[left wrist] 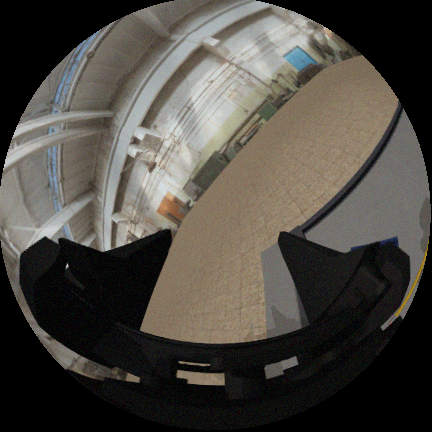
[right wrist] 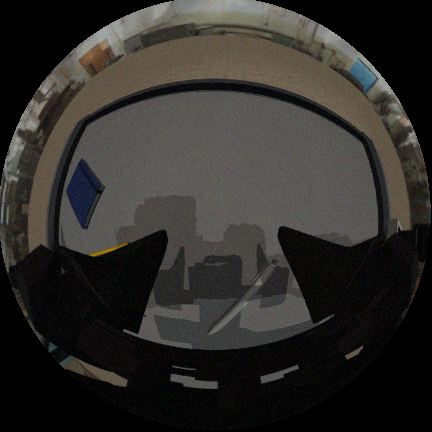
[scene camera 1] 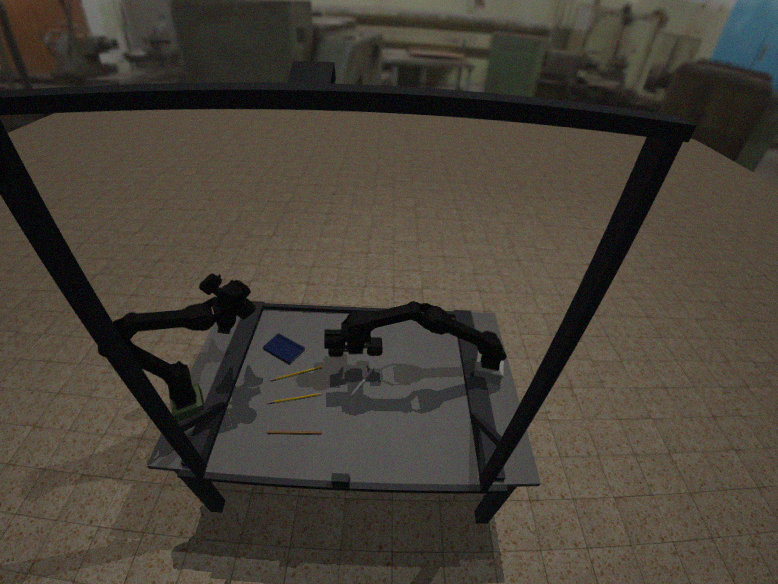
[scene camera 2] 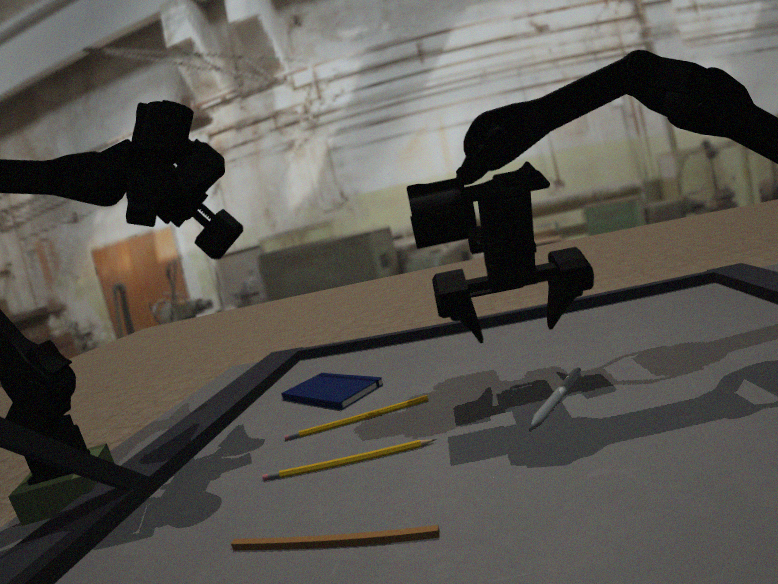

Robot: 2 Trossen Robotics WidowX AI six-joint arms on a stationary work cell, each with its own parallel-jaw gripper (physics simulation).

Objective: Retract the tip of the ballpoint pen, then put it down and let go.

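Frame: origin at the left arm's base, x ahead, y left, z up, level; millimetres.
Seen in the pictures: left gripper, fingertip midpoint: (left wrist: 226, 236) (scene camera 2: 201, 210); right gripper, fingertip midpoint: (right wrist: 223, 234) (scene camera 2: 515, 334); left arm's base, origin of the base link: (scene camera 1: 185, 399); right arm's base, origin of the base link: (scene camera 1: 490, 362).
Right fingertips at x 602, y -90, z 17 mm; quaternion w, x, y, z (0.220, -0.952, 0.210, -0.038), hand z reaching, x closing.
Pixels of each thing's top centre, then the offset from my right fingertips to it.
- grey ballpoint pen, middle of its top: (scene camera 2: 555, 389) (right wrist: 240, 306) (scene camera 1: 361, 380) dx -21, dy -96, dz -44 mm
- blue notebook, middle of its top: (scene camera 2: 329, 385) (right wrist: 78, 188) (scene camera 1: 283, 347) dx -221, dy +187, dz -45 mm
- orange stick, middle of its top: (scene camera 2: 328, 537) (scene camera 1: 294, 432) dx -306, dy -171, dz -50 mm
The grey ballpoint pen (scene camera 1: 360, 382) (scene camera 2: 556, 399) (right wrist: 243, 300) lies flat and slanted on the table. In the right wrist view its pointed end is at the lower left, and its clip and dark button end are at the upper right. Whether the tip is out is too small to tell. My right gripper (scene camera 2: 516, 334) (right wrist: 223, 234) is open and empty, pointing down above the table near the pen, its fingers well clear of it. My left gripper (left wrist: 226, 236) is open and empty, raised high at the table's left side, far from the pen.
A blue notebook (scene camera 1: 284, 348) (scene camera 2: 331, 390) (right wrist: 84, 194) lies left of the pen. Two yellow pencils (scene camera 1: 295, 374) (scene camera 2: 351, 459) and an orange stick (scene camera 1: 294, 432) (scene camera 2: 336, 539) lie nearer the front. Dark frame posts (scene camera 1: 597, 289) stand at the table's sides.
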